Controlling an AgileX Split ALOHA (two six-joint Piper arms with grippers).
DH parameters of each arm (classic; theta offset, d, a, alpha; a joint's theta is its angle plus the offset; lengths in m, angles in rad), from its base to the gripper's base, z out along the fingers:
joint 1: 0 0.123 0 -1.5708
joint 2: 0.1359 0 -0.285 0
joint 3: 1.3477 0 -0.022 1.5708
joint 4: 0 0.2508 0 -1.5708
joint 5: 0 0 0.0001 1.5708
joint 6: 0 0.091 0 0
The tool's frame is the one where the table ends.
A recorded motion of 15 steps. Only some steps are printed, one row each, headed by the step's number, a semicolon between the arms.
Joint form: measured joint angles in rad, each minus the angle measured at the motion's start. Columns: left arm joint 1, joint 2, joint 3, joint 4, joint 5, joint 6; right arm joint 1, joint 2, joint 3, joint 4, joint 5, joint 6.
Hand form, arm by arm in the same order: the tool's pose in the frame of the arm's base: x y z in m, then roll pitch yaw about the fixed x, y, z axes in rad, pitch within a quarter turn. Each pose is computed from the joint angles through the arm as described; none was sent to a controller.
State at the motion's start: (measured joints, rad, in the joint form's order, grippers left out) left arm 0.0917 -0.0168 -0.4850 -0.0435 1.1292 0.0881; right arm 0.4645 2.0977 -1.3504 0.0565 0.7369 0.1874
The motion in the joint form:
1: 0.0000 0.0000 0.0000 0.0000 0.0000 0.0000; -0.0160 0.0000 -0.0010 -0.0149 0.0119 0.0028
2: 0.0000 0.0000 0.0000 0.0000 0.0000 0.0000; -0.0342 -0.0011 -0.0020 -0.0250 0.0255 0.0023
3: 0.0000 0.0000 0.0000 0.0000 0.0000 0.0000; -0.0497 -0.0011 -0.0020 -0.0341 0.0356 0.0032
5: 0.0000 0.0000 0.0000 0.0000 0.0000 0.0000; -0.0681 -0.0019 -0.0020 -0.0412 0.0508 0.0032
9: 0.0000 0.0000 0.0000 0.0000 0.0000 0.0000; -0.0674 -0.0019 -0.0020 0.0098 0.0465 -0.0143
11: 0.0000 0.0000 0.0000 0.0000 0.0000 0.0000; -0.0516 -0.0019 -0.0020 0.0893 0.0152 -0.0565
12: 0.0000 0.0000 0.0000 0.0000 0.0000 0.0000; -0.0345 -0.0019 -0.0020 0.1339 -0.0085 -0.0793
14: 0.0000 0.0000 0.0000 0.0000 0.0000 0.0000; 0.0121 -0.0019 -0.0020 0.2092 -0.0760 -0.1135
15: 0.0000 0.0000 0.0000 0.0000 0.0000 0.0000; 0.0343 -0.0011 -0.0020 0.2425 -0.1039 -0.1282
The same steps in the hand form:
1: -0.0084 -0.0044 0.2677 3.0650 1.0297 3.0982; 0.3609 0.1766 0.1217 3.0780 0.1531 -2.9163
2: -0.0084 -0.0044 0.2677 3.0650 1.0297 3.0982; 0.3634 0.1690 0.1221 3.0881 0.1436 -2.9260
3: -0.0084 -0.0044 0.2677 3.0650 1.0297 3.0982; 0.3654 0.1625 0.1220 3.0971 0.1352 -2.9353
5: -0.0084 -0.0044 0.2677 3.0650 1.0297 3.0982; 0.3672 0.1548 0.1221 3.1055 0.1222 -2.9481
9: -0.0084 -0.0044 0.2677 3.0650 1.0297 3.0982; 0.3663 0.1582 0.1223 3.0670 0.1189 -2.9659
11: -0.0084 -0.0044 0.2677 3.0650 1.0297 3.0982; 0.3647 0.1696 0.1231 3.0054 0.1397 -2.9676
12: -0.0084 -0.0044 0.2677 3.0650 1.0297 3.0982; 0.3629 0.1791 0.1238 2.9708 0.1579 -2.9637
14: -0.0084 -0.0044 0.2677 3.0650 1.0297 3.0982; 0.3585 0.2016 0.1258 2.9099 0.2147 -2.9535
15: -0.0084 -0.0044 0.2677 3.0650 1.0297 3.0982; 0.3557 0.2119 0.1265 2.8841 0.2368 -2.9496

